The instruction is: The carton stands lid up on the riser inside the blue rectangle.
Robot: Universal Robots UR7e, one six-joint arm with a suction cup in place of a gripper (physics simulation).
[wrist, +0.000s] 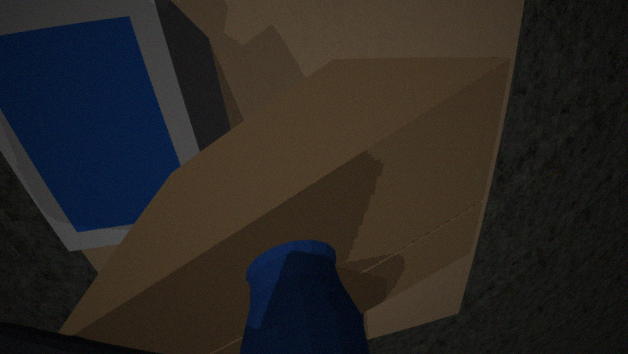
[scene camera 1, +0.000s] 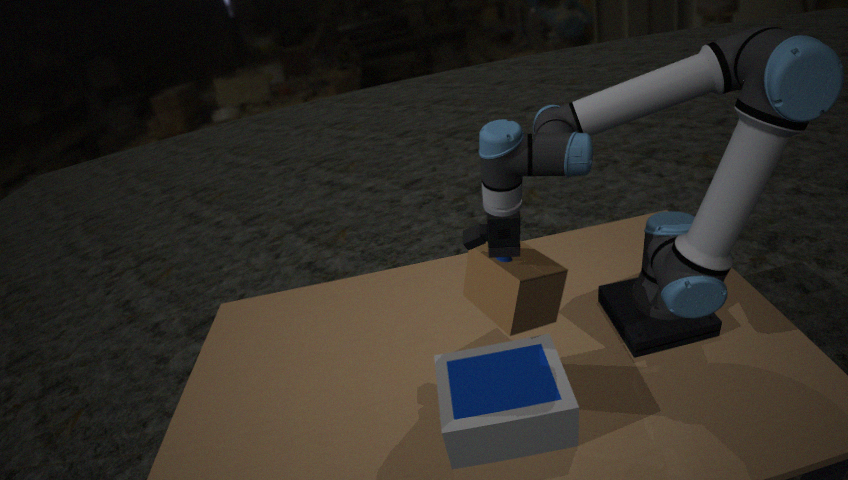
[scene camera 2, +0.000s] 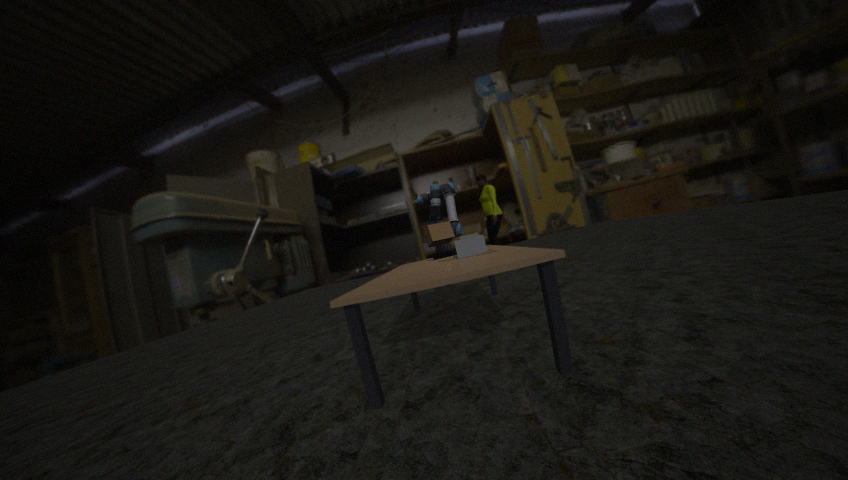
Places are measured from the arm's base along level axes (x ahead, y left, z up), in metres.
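Pixels of known places: hand at its tool point: (wrist: 311, 251) (scene camera 1: 503, 259) (scene camera 2: 436, 226); arm's base at its link origin: (scene camera 2: 443, 251).
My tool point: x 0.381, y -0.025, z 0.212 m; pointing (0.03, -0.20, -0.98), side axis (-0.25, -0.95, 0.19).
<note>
For each thing: its top centre in the pictures, then the offset to it from my tool point. Level surfaces: height alone.
- brown carton at its top centre: (wrist: 312, 315) (scene camera 1: 509, 252) (scene camera 2: 436, 223) dx -0.013, dy +0.004, dz +0.018 m
- light grey riser at its top centre: (wrist: 95, 141) (scene camera 1: 500, 379) (scene camera 2: 467, 237) dx +0.076, dy +0.197, dz -0.139 m
- blue rectangle at its top centre: (wrist: 95, 141) (scene camera 1: 500, 379) dx +0.076, dy +0.197, dz -0.139 m
- wooden table at its surface level: dz -0.259 m
My gripper's blue suction cup (scene camera 1: 504, 258) (wrist: 300, 280) is on the top face of the brown carton (scene camera 1: 538, 300) (scene camera 2: 440, 231) (wrist: 425, 175), which hangs from it above the table. A thin seam runs across this top face in the wrist view, so the lid side faces up. The carton looks roughly level. The light grey riser (scene camera 1: 511, 437) (scene camera 2: 470, 245) (wrist: 170, 100) stands on the table, with the blue rectangle (scene camera 1: 502, 380) (wrist: 90, 125) on its top. In scene camera 1 the carton hangs behind the riser, apart from it. In scene camera 2 it is left of and higher than the riser.
The wooden table (scene camera 1: 297, 368) (scene camera 2: 440, 270) carries the riser and the arm's black base (scene camera 1: 660, 336), which is right of the carton in scene camera 1. A person in a yellow top (scene camera 2: 490, 201) stands beyond the table. A drill-like machine and shelves are in the background.
</note>
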